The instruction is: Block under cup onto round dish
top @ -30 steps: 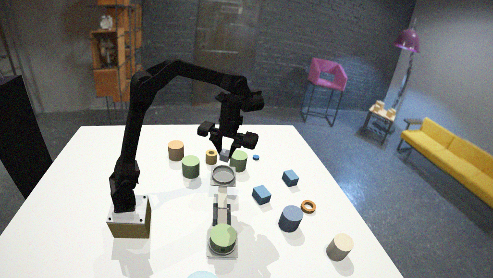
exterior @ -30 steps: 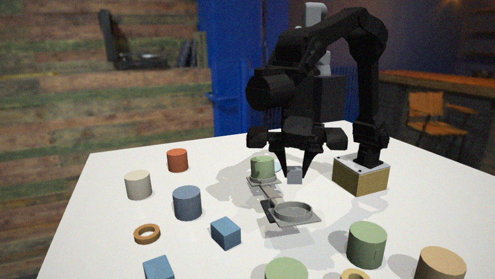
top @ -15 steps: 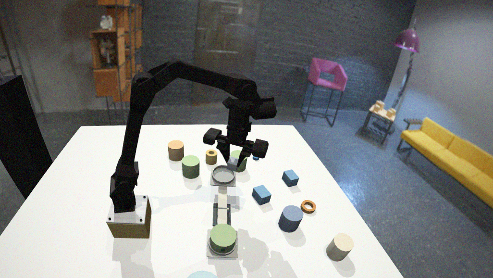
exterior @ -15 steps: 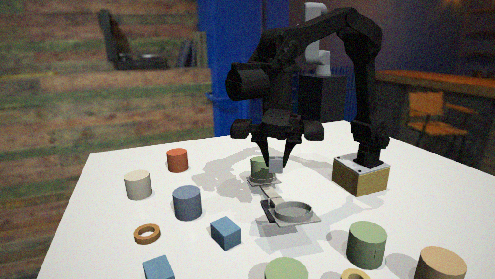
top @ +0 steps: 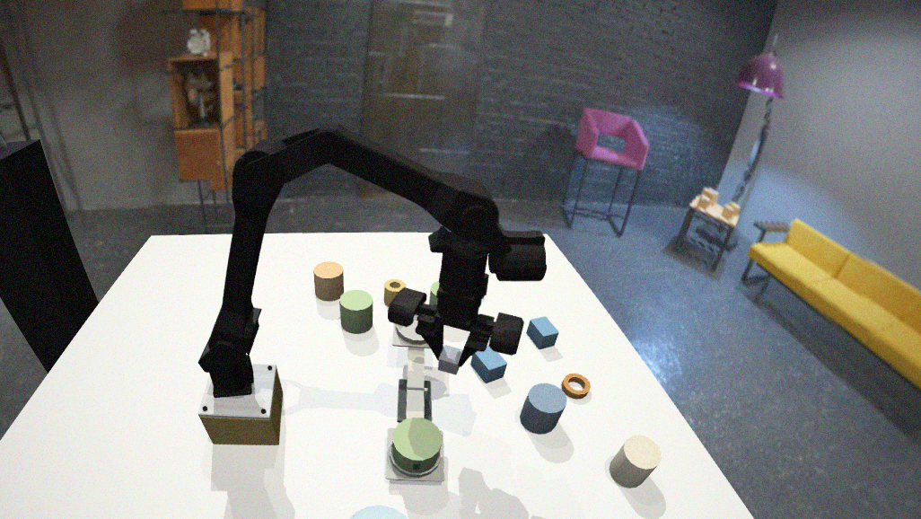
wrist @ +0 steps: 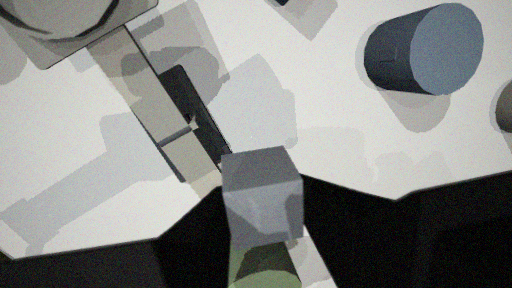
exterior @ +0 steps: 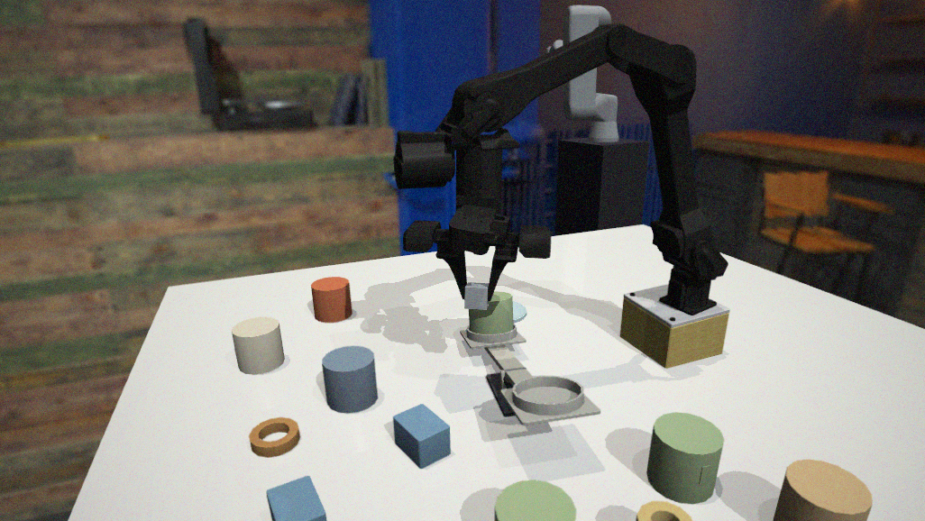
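My gripper tip is 17 cm past the pale blue round dish, 19 cm to the left of it and 14 cm above it. The rest, counted from my gripper tip: red cylinder: 10 cm ahead, 34 cm to the right, 10 cm below; then blue-grey cylinder: 15 cm ahead, 6 cm to the right, 10 cm below; then beige-topped cylinder: 27 cm ahead, 25 cm to the right, 10 cm below.
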